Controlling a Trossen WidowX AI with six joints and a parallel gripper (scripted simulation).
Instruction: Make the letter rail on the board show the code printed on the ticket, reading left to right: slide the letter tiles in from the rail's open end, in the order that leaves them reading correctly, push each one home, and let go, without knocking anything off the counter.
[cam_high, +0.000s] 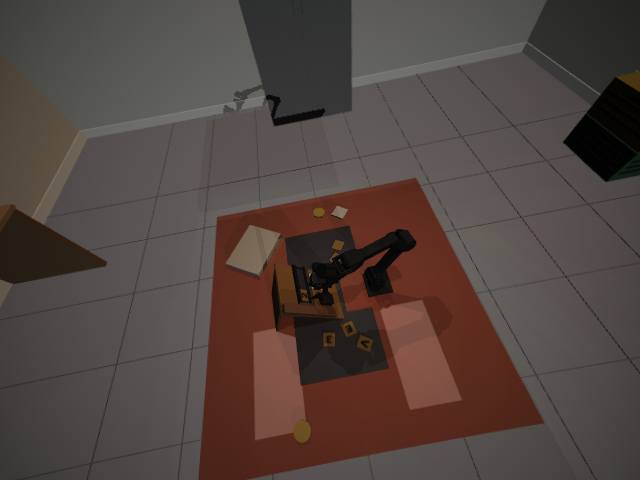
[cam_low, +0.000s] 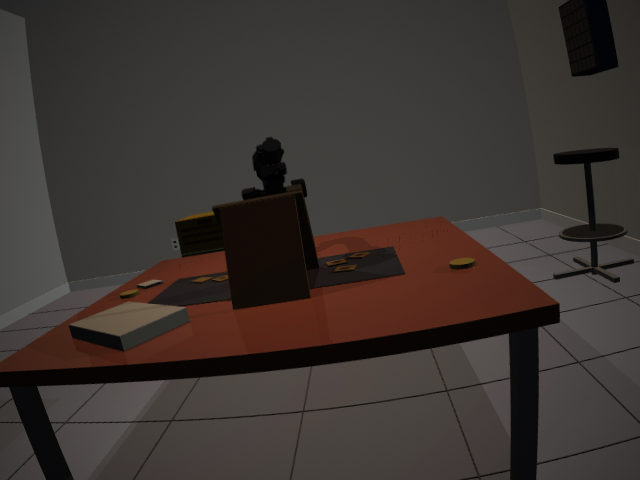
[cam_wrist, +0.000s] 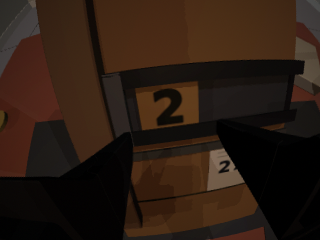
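Right now my gripper tip is 30 mm short of the tile, 20 mm above it and 10 mm to the left of it. Also, from my gripper tip: book (440 mm to the right, 210 mm ahead, 180 mm below); dark mat (200 mm below, 120 mm behind, 40 mm to the right); white ticket (90 mm below, 80 mm to the right, 40 mm behind).
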